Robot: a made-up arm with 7 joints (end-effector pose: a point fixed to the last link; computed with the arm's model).
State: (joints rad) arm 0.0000 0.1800 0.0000 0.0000 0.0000 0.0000 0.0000
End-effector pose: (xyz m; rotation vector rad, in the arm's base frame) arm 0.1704 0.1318 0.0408 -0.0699 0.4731 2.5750
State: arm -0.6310 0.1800 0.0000 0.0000 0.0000 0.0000 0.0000
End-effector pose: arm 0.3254 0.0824 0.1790 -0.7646 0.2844 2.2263
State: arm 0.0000 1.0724 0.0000 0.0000 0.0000 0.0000 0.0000
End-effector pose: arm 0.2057 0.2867 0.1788 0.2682 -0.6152 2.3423
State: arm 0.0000 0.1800 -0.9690 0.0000 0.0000 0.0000 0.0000
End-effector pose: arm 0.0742 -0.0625 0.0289 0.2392 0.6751 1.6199
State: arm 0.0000 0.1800 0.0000 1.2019 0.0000 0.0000 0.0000
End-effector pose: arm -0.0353 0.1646 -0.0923 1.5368 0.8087 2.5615
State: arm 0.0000 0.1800 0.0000 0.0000 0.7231 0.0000 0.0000
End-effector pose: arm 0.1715 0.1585 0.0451 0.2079 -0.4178 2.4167
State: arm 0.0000 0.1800 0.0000 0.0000 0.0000 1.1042 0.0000
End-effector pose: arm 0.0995 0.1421 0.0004 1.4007 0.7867 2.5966
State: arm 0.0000 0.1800 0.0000 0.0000 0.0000 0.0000 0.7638
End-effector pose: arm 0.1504 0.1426 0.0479 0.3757 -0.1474 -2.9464
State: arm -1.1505 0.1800 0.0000 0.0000 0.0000 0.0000 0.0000
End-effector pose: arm 0.3673 0.0337 0.3436 -1.2455 0.1249 1.8323
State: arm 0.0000 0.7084 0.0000 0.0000 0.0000 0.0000 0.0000
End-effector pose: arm 0.1872 0.2396 0.1065 0.1361 -0.1847 2.4853
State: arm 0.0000 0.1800 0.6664 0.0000 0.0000 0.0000 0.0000
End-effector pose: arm 0.1207 0.2706 0.0796 0.3489 -0.2027 -3.0354
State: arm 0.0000 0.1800 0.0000 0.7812 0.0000 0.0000 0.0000
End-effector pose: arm 0.0541 0.1576 -0.0755 0.9539 0.7059 2.6666
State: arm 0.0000 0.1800 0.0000 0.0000 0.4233 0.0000 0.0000
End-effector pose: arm 0.1705 0.1479 0.0410 0.0963 -0.0565 2.5146
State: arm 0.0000 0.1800 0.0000 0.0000 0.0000 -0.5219 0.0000
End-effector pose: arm 0.1796 0.1246 0.0796 -0.6811 0.3001 2.3406
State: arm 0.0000 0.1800 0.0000 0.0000 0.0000 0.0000 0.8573
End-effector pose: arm 0.1475 0.1427 0.0487 0.3995 -0.0966 -2.8600
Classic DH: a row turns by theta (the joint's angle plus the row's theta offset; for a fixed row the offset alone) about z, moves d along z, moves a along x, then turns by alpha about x. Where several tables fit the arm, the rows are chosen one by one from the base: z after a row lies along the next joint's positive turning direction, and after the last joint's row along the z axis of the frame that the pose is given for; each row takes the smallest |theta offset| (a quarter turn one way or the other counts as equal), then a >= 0, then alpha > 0; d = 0 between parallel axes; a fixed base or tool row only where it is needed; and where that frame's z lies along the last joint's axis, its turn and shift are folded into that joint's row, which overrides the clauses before.
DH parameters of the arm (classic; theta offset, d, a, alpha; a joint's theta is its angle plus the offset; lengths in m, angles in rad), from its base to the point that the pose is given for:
base (fixed): -0.071 0.3268 0.02 -1.3004
joint 1: -1.3111 0.0576 -0.0236 -1.5708
joint 2: 1.2915 -0.0162 -0.0155 1.5708
joint 3: 1.5708 -0.2121 0.0162 -1.5708
joint 4: -1.5708 0.0271 0.0055 -1.5708
joint 5: 0 0.1404 -0.0166 1.5708
joint 6: 1.5708 -0.035 0.0519 1.5708
joint 7: 0.3645 -0.0359 0.0301 -0.5695
tool (fixed): 2.2199 0.0202 0 0

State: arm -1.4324 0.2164 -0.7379 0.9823 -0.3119 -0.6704 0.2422
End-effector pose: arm 0.4211 -0.0480 0.2677 -0.9585 0.0233 1.7345
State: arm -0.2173 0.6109 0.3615 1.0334 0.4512 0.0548 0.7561
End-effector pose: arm 0.0825 0.3514 0.0407 -0.6430 0.9024 -2.4537
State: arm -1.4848 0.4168 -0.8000 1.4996 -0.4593 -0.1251 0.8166
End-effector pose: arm 0.4315 0.1326 0.2221 0.5902 0.5200 -2.9634
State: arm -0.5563 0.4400 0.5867 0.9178 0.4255 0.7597 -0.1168
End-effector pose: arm 0.1737 0.2964 0.0094 -1.1421 -0.5766 -2.5263
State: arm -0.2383 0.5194 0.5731 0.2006 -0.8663 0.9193 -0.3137
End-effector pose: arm 0.1983 0.2438 0.1000 0.0852 1.7241 2.3372
